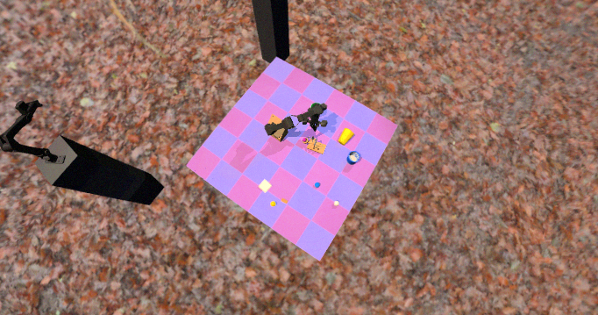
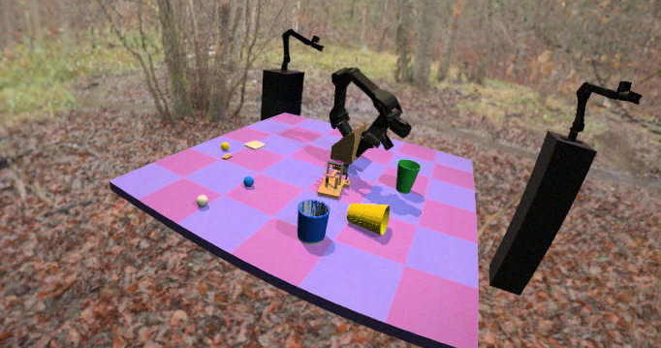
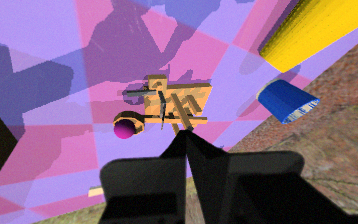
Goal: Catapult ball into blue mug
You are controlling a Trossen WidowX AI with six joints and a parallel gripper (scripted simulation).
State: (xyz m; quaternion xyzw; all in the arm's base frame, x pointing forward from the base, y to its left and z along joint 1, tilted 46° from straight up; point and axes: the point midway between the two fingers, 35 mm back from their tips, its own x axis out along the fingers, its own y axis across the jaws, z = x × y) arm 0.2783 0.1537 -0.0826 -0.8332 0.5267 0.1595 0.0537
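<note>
Now: the small ball 40 mm behind my gripper tip, 80 mm to the right of it and 70 mm below it. The rest, counted from my gripper tip: green cup: 120 mm behind, 190 mm to the left, 100 mm below; blue mug: 360 mm ahead, 20 mm to the left, 110 mm below; wooden catapult: 20 mm ahead, 50 mm to the right, 80 mm below.
</note>
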